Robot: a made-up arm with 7 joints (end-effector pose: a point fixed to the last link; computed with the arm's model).
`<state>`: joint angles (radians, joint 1 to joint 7).
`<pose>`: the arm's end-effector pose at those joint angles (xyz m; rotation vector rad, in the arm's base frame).
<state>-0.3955 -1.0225 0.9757 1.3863 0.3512 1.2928 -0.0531</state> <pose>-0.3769 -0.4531 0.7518 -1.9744 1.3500 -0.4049</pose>
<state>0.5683 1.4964 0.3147 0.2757 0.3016 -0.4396 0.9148</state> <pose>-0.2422 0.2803 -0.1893 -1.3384 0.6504 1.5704</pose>
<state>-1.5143 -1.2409 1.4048 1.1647 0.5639 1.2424 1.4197</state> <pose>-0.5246 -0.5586 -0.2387 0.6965 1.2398 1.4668</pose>
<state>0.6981 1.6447 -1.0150 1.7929 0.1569 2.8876 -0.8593</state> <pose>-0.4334 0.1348 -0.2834 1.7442 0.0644 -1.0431</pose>
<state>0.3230 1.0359 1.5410 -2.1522 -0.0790 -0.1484 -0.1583</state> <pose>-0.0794 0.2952 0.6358 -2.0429 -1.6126 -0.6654</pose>
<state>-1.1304 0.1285 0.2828 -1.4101 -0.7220 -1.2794 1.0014</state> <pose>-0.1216 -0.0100 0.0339 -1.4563 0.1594 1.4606</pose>
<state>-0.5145 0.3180 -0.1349 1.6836 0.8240 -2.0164 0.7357</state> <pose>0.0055 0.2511 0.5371 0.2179 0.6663 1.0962</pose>
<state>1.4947 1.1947 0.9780 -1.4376 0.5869 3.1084 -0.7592</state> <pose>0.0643 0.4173 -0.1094 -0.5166 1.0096 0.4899</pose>
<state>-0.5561 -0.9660 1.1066 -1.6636 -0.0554 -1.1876 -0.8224</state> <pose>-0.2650 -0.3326 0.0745 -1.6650 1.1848 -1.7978</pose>
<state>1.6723 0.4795 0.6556 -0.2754 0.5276 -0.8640 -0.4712</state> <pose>-0.0145 0.3318 -0.0985 -2.4515 -1.5048 -0.4106</pose>
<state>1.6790 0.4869 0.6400 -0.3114 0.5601 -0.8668 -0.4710</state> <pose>-0.0113 0.3317 -0.0868 -2.4746 -1.5552 -0.4365</pose>
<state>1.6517 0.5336 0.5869 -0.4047 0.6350 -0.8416 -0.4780</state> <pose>-0.0080 0.3338 -0.0520 -2.5040 -1.6459 -0.4746</pose>
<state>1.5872 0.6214 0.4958 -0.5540 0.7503 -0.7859 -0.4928</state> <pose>-0.0080 0.3477 -0.0005 -2.5189 -1.7939 -0.4833</pose>
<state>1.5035 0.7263 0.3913 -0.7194 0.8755 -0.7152 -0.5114</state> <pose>-0.0115 0.3769 0.0442 2.3937 1.8930 0.4010</pose>
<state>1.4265 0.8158 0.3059 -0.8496 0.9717 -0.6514 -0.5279</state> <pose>-0.0157 0.4073 0.0687 2.2967 1.9845 0.2898</pose>
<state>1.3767 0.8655 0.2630 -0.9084 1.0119 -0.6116 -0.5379</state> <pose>-0.0180 0.4214 0.0787 2.2724 2.0348 0.2237</pose>
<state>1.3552 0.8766 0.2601 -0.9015 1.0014 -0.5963 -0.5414</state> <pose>-0.0180 0.4172 0.0827 2.3096 2.0354 0.2235</pose>
